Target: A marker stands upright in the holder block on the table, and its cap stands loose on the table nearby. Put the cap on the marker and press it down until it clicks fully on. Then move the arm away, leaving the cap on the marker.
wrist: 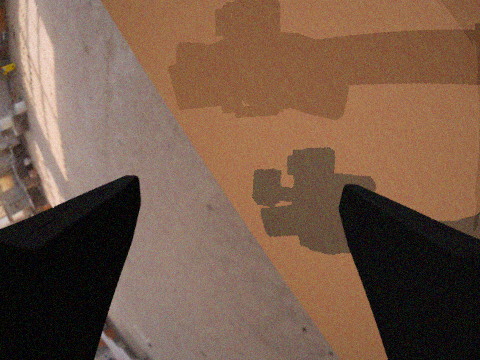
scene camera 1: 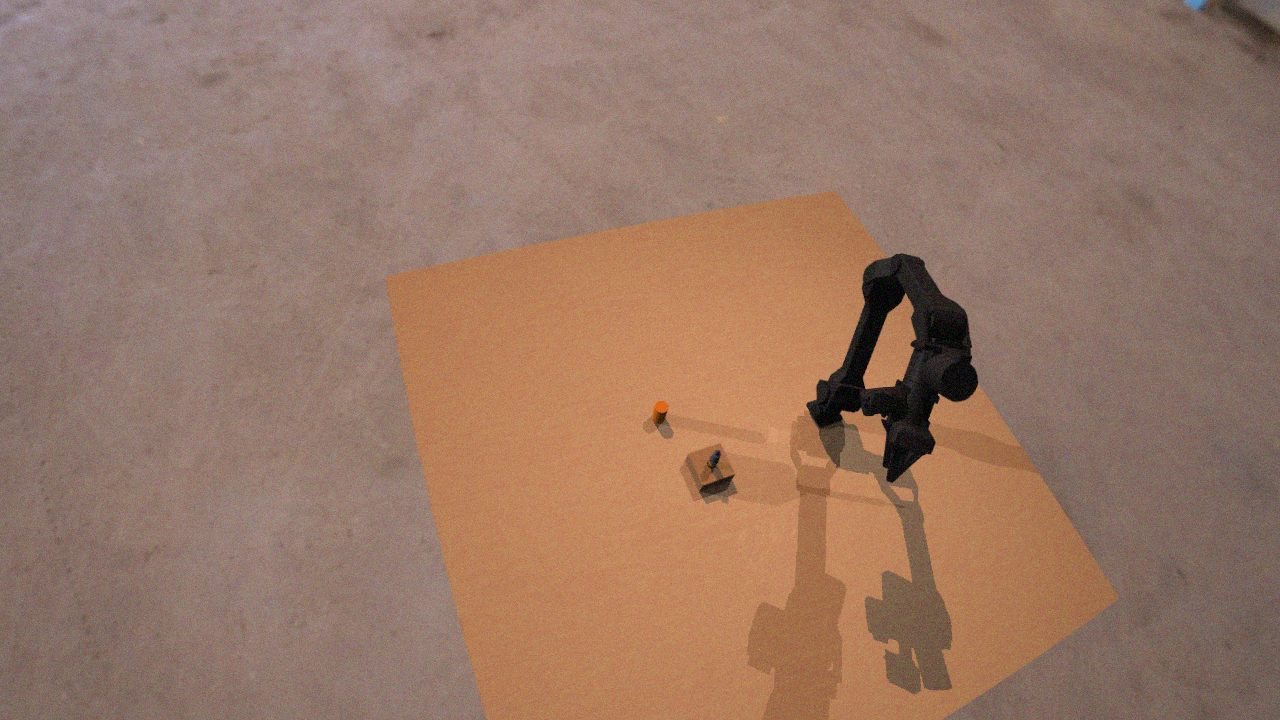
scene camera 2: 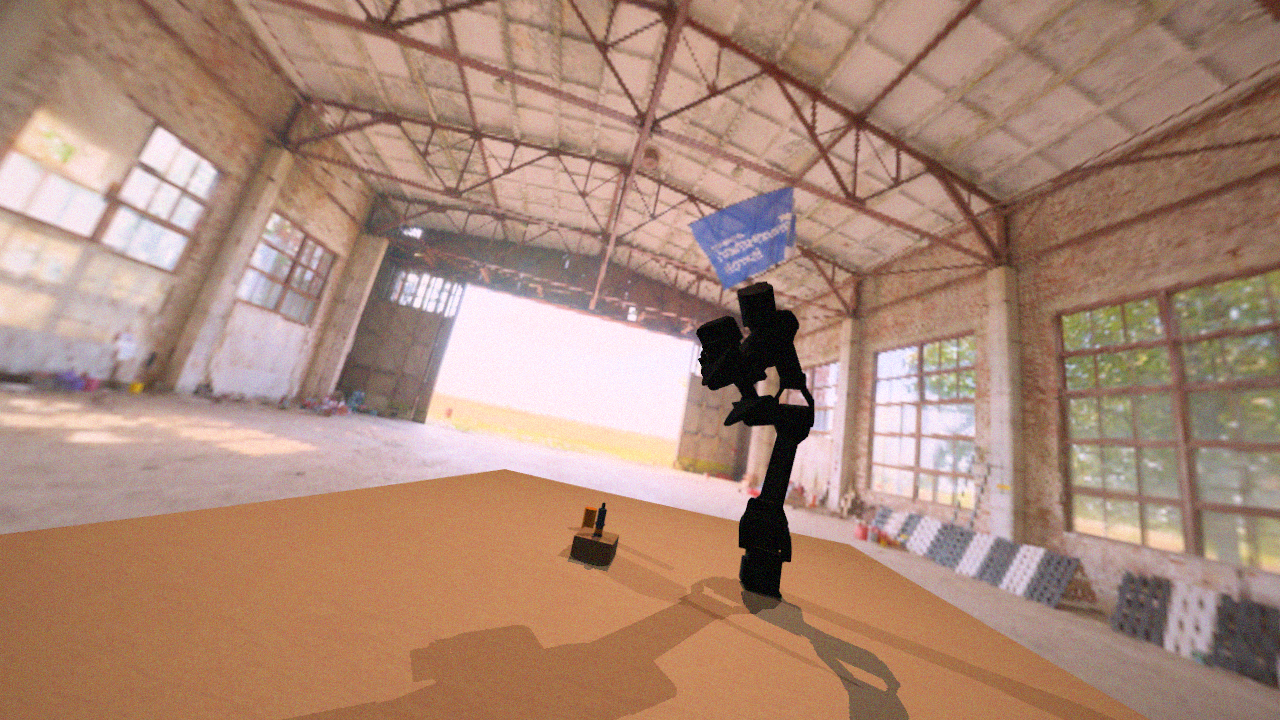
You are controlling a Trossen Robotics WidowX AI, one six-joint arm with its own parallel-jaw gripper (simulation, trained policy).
Scene:
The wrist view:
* gripper: 243, 193
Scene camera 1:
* gripper: 887, 474
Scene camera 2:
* gripper: 715, 405

